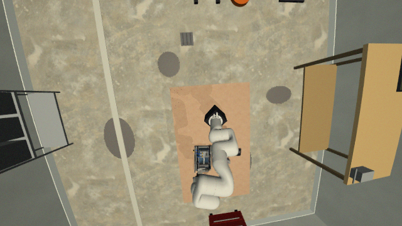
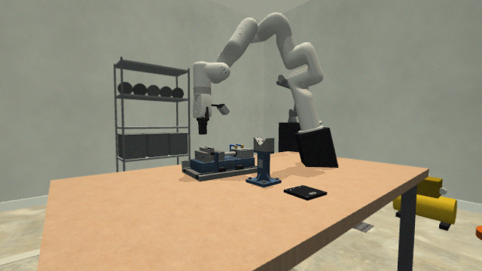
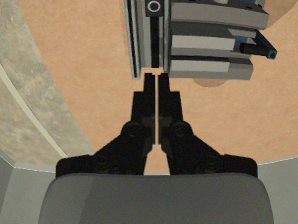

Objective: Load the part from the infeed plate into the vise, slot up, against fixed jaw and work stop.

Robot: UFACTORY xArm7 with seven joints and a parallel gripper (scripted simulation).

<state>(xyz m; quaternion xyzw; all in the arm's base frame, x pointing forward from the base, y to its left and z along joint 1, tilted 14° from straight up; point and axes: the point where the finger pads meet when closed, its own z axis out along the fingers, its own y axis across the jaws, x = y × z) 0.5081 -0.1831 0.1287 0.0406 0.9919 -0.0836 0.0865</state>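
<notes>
Right now my hand is 1 cm short of the grey block, 4 cm to the right of it and 8 cm above it. From my hand the other things lie so: work stop: 1 cm ahead, 11 cm to the left, 9 cm below; then cylinder rod: 8 cm behind, 7 cm to the left, 10 cm below; then moving jaw: 3 cm behind, 7 cm to the left, 10 cm below.
</notes>
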